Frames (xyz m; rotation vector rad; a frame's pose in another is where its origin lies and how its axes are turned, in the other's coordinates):
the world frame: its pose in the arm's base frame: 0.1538 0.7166 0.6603 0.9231 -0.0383 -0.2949
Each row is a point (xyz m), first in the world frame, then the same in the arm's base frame.
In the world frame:
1: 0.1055 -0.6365 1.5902
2: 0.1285 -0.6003 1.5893
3: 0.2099 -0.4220 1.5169
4: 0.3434 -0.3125 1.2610
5: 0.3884 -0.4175 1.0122
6: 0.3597 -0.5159 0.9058
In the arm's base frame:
1: -0.1460 -0.9120 1.1105
2: -0.1154 -0.8970 1.1365
3: 0.0160 -0.7613 1.2259
4: 0.2102 -0.5354 1.1450
5: 0.2682 -0.4129 0.9072
6: 0.2344 -0.3779 0.7677

